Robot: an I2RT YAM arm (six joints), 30 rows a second.
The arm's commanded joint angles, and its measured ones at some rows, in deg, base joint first. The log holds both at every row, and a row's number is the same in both.
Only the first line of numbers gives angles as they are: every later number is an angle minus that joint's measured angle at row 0.
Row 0, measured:
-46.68, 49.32, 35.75, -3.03, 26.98, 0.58
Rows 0 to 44, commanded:
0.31, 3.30, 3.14, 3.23, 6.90, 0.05
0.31, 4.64, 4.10, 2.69, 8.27, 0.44
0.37, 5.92, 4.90, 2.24, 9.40, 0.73
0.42, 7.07, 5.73, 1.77, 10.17, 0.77
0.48, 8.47, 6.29, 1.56, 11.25, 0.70
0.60, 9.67, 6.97, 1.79, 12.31, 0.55
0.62, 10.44, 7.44, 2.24, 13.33, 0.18
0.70, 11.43, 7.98, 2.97, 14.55, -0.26
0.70, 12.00, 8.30, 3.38, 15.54, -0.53
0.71, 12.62, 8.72, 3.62, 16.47, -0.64
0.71, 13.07, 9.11, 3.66, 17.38, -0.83
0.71, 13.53, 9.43, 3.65, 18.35, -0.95
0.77, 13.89, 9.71, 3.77, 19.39, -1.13
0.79, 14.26, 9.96, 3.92, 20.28, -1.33
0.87, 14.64, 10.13, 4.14, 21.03, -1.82
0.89, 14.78, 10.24, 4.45, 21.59, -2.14
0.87, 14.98, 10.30, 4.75, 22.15, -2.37
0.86, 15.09, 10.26, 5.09, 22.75, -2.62
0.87, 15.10, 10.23, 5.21, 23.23, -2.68
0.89, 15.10, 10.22, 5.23, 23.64, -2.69
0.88, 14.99, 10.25, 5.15, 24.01, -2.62
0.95, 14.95, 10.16, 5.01, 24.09, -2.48
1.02, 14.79, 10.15, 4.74, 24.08, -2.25
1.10, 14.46, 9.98, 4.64, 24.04, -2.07
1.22, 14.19, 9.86, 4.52, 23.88, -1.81
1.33, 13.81, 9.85, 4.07, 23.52, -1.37
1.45, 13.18, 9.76, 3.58, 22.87, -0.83
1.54, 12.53, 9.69, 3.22, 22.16, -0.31
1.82, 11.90, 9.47, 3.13, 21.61, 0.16
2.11, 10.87, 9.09, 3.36, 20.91, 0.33
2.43, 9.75, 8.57, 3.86, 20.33, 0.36
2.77, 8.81, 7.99, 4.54, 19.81, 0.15
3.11, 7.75, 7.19, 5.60, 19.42, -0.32
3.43, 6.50, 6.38, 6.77, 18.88, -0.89
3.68, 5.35, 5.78, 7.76, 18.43, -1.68
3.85, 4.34, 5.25, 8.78, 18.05, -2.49
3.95, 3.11, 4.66, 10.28, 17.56, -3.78
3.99, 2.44, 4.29, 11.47, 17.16, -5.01
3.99, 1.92, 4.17, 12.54, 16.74, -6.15
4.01, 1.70, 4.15, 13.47, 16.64, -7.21
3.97, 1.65, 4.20, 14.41, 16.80, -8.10
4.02, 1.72, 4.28, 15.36, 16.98, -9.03
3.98, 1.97, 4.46, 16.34, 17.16, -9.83
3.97, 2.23, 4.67, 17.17, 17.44, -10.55
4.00, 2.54, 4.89, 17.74, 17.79, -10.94
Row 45, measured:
3.68, 2.40, 4.89, 10.89, 17.16, -7.63
